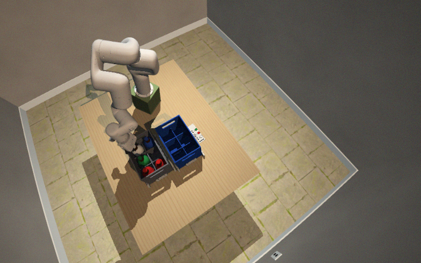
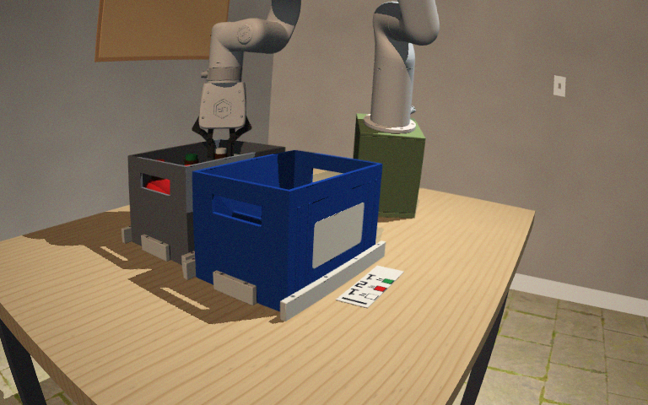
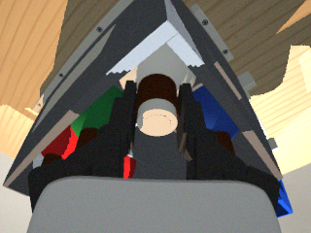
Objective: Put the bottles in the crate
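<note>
Right now my hand is 70 mm above the white-label bottle. The rest, counted from my hand: grey crate (80 mm ahead, 70 mm below, 50 mm to the left); then green-label bottle (90 mm ahead, 70 mm below, 10 mm to the left); then blue-label bottle (90 mm to the left, 70 mm below, 10 mm behind).
</note>
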